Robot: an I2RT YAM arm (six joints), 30 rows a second.
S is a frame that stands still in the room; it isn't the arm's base.
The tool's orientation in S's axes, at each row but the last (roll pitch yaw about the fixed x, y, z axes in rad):
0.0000, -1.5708, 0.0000
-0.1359, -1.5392, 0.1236
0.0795, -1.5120, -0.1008
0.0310, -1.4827, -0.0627
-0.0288, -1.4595, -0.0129
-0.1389, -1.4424, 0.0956
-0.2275, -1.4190, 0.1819
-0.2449, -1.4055, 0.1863
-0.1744, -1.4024, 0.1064
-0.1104, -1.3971, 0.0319
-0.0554, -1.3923, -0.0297
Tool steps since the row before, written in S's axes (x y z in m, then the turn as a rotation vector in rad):
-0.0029, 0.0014, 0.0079, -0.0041, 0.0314, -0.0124
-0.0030, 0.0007, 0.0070, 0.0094, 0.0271, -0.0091
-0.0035, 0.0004, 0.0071, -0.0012, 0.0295, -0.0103
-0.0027, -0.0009, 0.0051, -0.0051, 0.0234, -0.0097
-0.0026, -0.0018, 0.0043, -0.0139, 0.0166, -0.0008
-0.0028, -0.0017, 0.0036, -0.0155, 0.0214, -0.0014
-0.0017, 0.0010, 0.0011, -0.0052, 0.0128, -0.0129
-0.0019, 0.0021, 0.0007, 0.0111, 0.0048, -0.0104
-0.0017, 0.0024, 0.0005, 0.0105, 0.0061, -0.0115
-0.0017, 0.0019, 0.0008, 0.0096, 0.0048, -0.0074
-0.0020, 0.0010, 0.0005, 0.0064, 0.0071, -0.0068
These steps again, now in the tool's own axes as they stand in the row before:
0.0079, 0.0014, 0.0029, -0.0124, 0.0314, 0.0041
0.0069, 0.0006, 0.0032, -0.0087, 0.0273, -0.0093
0.0069, 0.0004, 0.0039, -0.0105, 0.0294, 0.0012
0.0048, -0.0010, 0.0031, -0.0102, 0.0232, 0.0050
0.0040, -0.0019, 0.0030, -0.0024, 0.0160, 0.0144
0.0032, -0.0019, 0.0032, -0.0031, 0.0207, 0.0161
0.0009, 0.0009, 0.0019, -0.0132, 0.0130, 0.0038
0.0004, 0.0020, 0.0021, -0.0083, 0.0058, -0.0123
0.0003, 0.0023, 0.0019, -0.0095, 0.0071, -0.0118
0.0005, 0.0017, 0.0020, -0.0056, 0.0057, -0.0103
0.0001, 0.0008, 0.0021, -0.0056, 0.0077, -0.0069

